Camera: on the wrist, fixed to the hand. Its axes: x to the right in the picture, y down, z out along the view.
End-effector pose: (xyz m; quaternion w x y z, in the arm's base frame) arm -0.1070 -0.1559 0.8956 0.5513 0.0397 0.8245 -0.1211
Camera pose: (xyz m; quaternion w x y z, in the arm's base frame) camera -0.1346 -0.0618 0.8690 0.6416 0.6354 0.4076 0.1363
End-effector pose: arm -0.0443 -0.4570 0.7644 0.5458 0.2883 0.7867 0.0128
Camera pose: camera -0.0447 -0.3576 0.7853 0.5003 0.8128 0.2401 0.1772
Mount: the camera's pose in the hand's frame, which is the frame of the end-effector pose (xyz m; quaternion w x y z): 0.0288 0.0897 -0.0381 0.6985 0.1631 -0.2219 0.6605
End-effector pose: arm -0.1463 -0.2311 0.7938 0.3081 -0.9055 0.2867 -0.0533
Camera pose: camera -0.1764 -0.3250 0.7693 0.4617 -0.4047 0.7213 0.3205
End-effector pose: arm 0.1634 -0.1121 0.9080 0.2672 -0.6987 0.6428 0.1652
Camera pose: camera 0.0741 -0.1605 0.9076 0.3341 0.0168 0.8781 0.3421
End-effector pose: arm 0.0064 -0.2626 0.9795 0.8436 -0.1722 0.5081 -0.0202
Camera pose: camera -0.0253 -0.1946 0.9109 0.7435 0.3484 0.2782 0.4985
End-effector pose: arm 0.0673 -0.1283 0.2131 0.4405 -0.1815 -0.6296 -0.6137
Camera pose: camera 0.1332 -0.1566 0.2851 0.6029 -0.6070 -0.5177 0.0052
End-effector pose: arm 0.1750 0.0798 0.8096 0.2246 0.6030 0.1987 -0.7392
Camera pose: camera 0.2519 0.0251 0.7719 0.5909 0.4250 -0.4299 -0.5342
